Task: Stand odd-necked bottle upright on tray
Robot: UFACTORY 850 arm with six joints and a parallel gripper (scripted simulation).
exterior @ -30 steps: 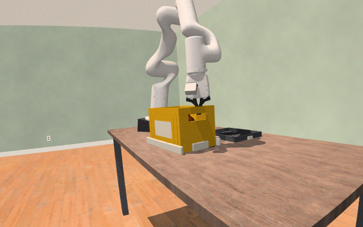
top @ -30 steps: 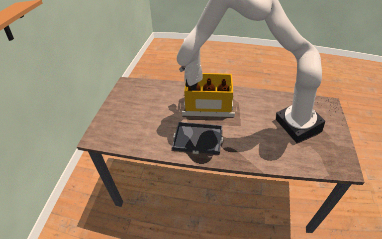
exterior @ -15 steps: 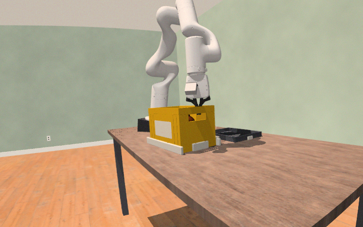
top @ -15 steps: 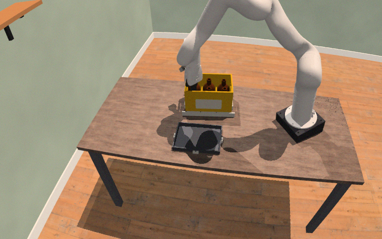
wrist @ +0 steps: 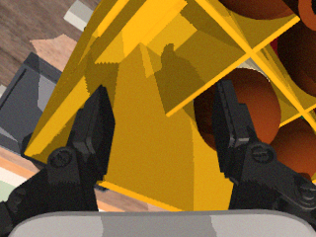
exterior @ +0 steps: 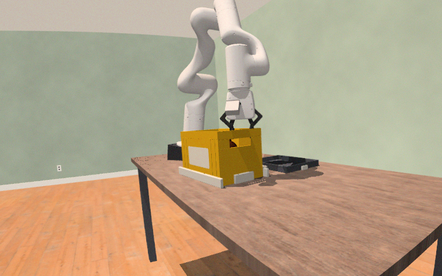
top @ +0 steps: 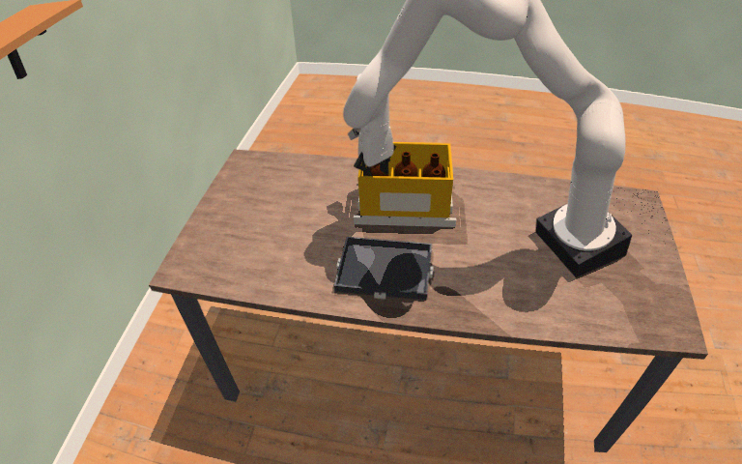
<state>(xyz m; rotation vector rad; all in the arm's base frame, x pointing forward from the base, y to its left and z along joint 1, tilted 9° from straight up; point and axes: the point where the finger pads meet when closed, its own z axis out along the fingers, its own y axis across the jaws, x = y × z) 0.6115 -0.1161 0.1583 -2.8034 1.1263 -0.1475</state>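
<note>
My hand is 9 cm past the yellow crate, 7 cm above it and 5 cm to the left of it. The rest, counted from my hand: dark tray: 24 cm to the left, 15 cm below, 4 cm behind.
</note>
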